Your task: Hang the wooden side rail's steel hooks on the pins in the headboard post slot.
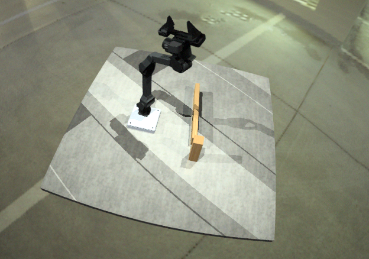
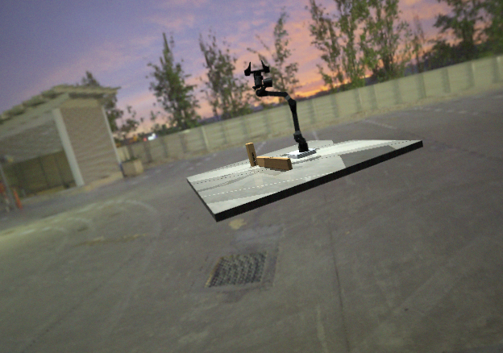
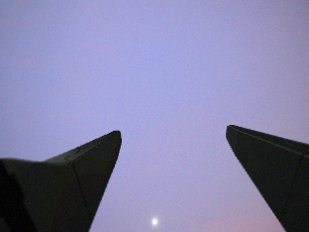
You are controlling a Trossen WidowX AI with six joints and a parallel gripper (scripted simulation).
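My gripper tip is 190 mm short of the wooden headboard post, 50 mm to the left of it and 680 mm above it.
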